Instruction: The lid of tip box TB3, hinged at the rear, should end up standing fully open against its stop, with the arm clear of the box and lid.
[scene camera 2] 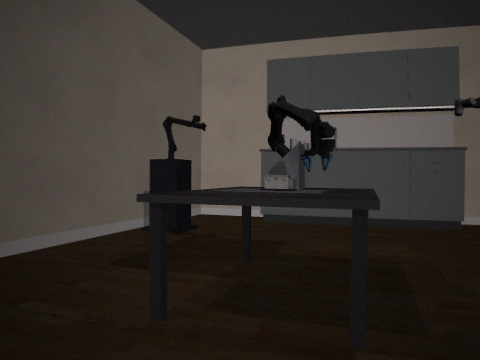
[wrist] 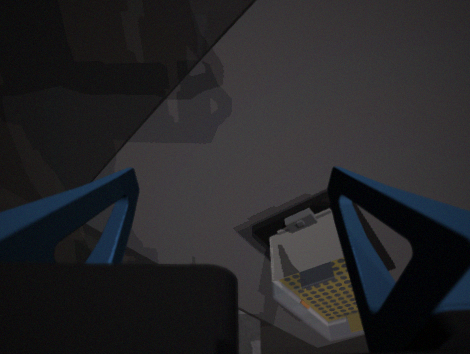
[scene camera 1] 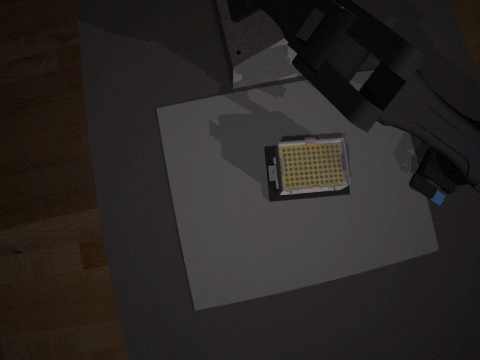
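Pixels of known places: gripper, between the fingertips: (scene camera 2: 316, 171) (wrist: 233, 178) (scene camera 1: 423, 165); arm's base, origin of its link: (scene camera 2: 288, 156).
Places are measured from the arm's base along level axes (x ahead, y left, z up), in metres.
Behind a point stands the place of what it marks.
A pale box with a yellow perforated rack inside (scene camera 1: 312, 165) @[z -0.109, x 0.309, y 0.013 m] (scene camera 2: 278, 183) @[z -0.151, x 0.349, y 0.028 m] (wrist: 327, 295) @[z -0.109, x 0.309, y 0.057 m] sits on a black base (scene camera 1: 310, 198) @[z -0.186, x 0.358, y 0.014 m] on the light mat (scene camera 1: 240, 260) @[z -0.186, x 0.447, y -0.139 m] (wrist: 300, 125) @[z -0.186, x 0.370, y 0.168 m]. A latch tab (scene camera 1: 272, 173) @[z -0.168, x 0.300, y -0.051 m] (wrist: 300, 220) @[z -0.169, x 0.315, y 0.092 m] is on one short side. No raised lid shows above the box in scene camera 2; the rack shows through the top from above, and a clear lid lying down is hard to tell. No TB3 label is readable. My gripper (scene camera 2: 317, 168) @[z -0.090, x 0.348, y 0.216 m] (wrist: 233, 178) @[z -0.090, x 0.348, y 0.216 m] is open and empty, above and to the side of the box, apart from it; the arm partly hides it in scene camera 1.
A grey angular block (scene camera 1: 257, 62) @[z -0.085, x 0.111, y -0.046 m] (scene camera 2: 301, 167) @[z -0.064, x 0.007, y 0.078 m] stands at the mat's rear edge, near the box. The dark table (scene camera 2: 260, 200) @[z -0.199, x 0.941, y 0.113 m] carries the mat. My arm (scene camera 1: 425, 100) @[z 0.256, x 0.328, y 0.049 m] (scene camera 2: 300, 117) @[z 0.160, x 0.418, y 0.148 m] reaches over the mat's rear right corner. Another arm (scene camera 2: 170, 135) stands on a distant pedestal.
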